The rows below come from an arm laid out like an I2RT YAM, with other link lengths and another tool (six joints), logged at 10 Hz.
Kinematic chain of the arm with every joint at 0, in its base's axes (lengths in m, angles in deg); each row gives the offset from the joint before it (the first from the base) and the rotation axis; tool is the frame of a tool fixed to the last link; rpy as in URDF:
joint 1: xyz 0 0 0.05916 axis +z
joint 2: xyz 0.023 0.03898 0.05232 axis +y
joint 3: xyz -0.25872 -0.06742 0 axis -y
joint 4: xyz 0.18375 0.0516 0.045 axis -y
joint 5: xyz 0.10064 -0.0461 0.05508 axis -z
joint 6: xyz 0.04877 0 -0.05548 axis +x
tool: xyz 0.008 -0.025 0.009 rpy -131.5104 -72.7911 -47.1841
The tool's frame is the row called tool.
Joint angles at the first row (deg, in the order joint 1, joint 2, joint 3, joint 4, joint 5, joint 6):
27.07, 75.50, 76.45, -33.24, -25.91, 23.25
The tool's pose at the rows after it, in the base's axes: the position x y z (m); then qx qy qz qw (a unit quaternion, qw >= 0):
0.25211, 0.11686, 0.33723, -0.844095, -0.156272, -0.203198, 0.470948
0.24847, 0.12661, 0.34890, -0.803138, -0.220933, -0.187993, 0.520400
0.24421, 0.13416, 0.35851, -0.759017, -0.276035, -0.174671, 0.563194
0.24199, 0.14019, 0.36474, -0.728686, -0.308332, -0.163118, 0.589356
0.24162, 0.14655, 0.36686, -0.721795, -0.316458, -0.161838, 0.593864
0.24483, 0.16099, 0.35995, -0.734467, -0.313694, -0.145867, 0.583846
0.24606, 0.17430, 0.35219, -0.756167, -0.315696, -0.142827, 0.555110
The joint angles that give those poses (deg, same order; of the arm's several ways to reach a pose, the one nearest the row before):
27.02, 74.11, 76.29, -29.26, -36.56, 22.08
27.07, 73.93, 76.32, -25.60, -46.21, 21.49
27.09, 73.49, 74.95, -19.96, -54.87, 22.39
27.40, 73.50, 73.82, -14.97, -60.11, 24.28
28.58, 73.91, 73.76, -13.17, -60.12, 25.06
31.25, 76.38, 75.76, -15.92, -57.43, 23.97
34.16, 78.73, 78.61, -21.34, -52.64, 20.07

